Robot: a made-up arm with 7 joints. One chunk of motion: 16 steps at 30 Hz.
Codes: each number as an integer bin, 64 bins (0 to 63) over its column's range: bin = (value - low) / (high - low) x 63, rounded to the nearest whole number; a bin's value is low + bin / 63 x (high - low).
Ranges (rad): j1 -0.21..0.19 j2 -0.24..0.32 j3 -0.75..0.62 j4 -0.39..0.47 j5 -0.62..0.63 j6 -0.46..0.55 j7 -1..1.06
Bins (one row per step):
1: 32 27 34 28 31 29 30
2: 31 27 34 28 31 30 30
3: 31 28 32 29 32 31 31
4: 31 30 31 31 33 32 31
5: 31 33 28 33 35 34 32
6: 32 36 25 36 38 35 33
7: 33 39 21 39 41 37 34
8: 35 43 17 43 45 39 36
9: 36 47 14 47 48 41 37
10: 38 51 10 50 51 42 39
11: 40 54 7 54 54 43 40
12: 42 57 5 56 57 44 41
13: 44 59 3 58 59 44 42
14: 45 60 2 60 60 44 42
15: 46 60 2 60 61 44 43
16: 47 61 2 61 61 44 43
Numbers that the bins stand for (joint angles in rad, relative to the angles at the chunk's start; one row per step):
1: -0.0068 0.0000 -0.0106 -0.0078 -0.0049 0.0049 -0.0190
2: -0.0132 0.0000 -0.0106 -0.0078 -0.0049 0.0210 -0.0190
3: -0.0132 0.0089 -0.0541 0.0059 0.0149 0.0370 0.0137
4: -0.0132 0.0267 -0.0759 0.0332 0.0348 0.0530 0.0137
5: -0.0132 0.0533 -0.1411 0.0605 0.0744 0.0851 0.0463
6: -0.0068 0.0800 -0.2063 0.1014 0.1340 0.1011 0.0790
7: -0.0005 0.1067 -0.2933 0.1424 0.1935 0.1332 0.1117
8: 0.0122 0.1422 -0.3803 0.1970 0.2729 0.1652 0.1771
9: 0.0186 0.1778 -0.4456 0.2516 0.3324 0.1973 0.2098
10: 0.0313 0.2133 -0.5325 0.2925 0.3919 0.2133 0.2752
11: 0.0440 0.2400 -0.5978 0.3471 0.4514 0.2294 0.3079
12: 0.0567 0.2667 -0.6413 0.3744 0.5110 0.2454 0.3406
13: 0.0694 0.2844 -0.6848 0.4017 0.5506 0.2454 0.3733
14: 0.0757 0.2933 -0.7065 0.4290 0.5705 0.2454 0.3733
15: 0.0821 0.2933 -0.7065 0.4290 0.5903 0.2454 0.4060
16: 0.0884 0.3022 -0.7065 0.4427 0.5903 0.2454 0.4060

